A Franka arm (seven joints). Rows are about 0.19 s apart.
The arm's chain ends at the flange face. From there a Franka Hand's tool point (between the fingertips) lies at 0.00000 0.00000 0.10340 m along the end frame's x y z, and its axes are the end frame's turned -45 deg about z.
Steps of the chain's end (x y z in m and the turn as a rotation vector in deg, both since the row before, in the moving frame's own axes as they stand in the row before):
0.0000, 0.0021, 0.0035, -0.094, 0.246, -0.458
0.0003, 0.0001, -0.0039, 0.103, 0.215, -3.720
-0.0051, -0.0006, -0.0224, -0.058, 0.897, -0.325
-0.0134, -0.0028, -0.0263, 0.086, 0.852, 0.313
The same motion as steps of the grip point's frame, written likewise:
-0.0013, 0.0019, 0.0035, -0.240, 0.107, -0.458
0.0006, 0.0004, -0.0039, -0.079, 0.225, -3.720
-0.0021, -0.0028, -0.0224, -0.675, 0.593, -0.325
-0.0063, -0.0105, -0.0263, -0.542, 0.663, 0.313

